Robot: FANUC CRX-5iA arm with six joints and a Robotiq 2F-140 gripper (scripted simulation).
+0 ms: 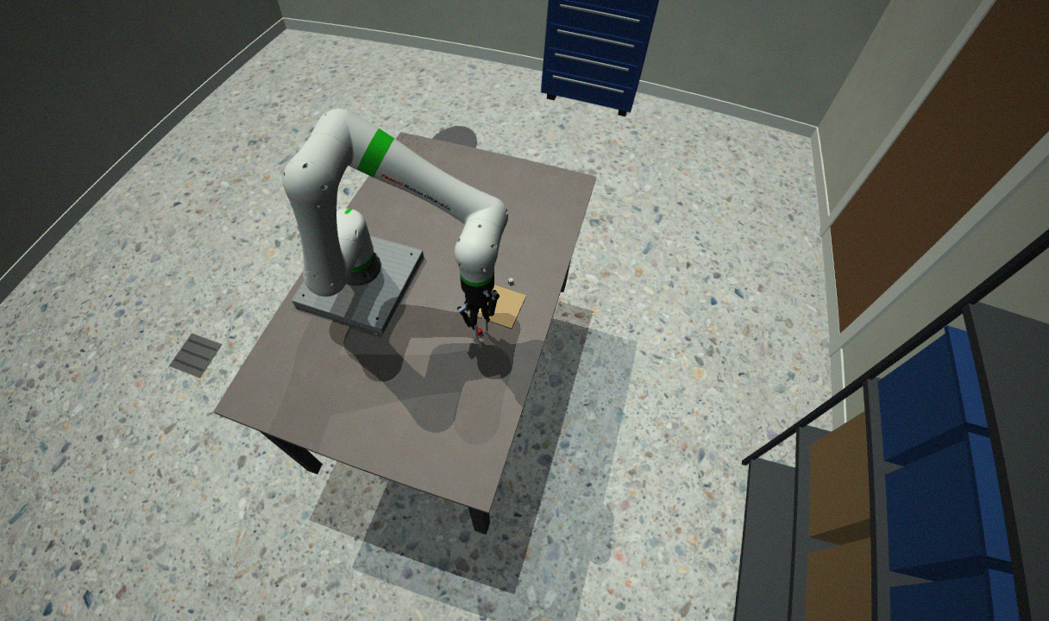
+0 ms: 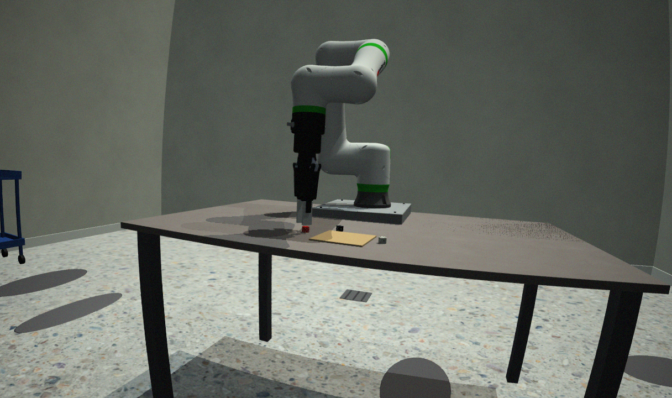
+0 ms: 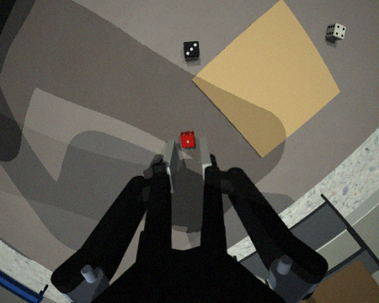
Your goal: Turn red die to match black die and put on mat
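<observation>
The red die is 5 cm below my hand. The rest, counted from my hand: tan mat: 12 cm to the left, 5 cm below, 4 cm ahead; white die: 22 cm to the left, 6 cm ahead, 5 cm below; black die: 9 cm to the left, 6 cm behind, 5 cm below.
</observation>
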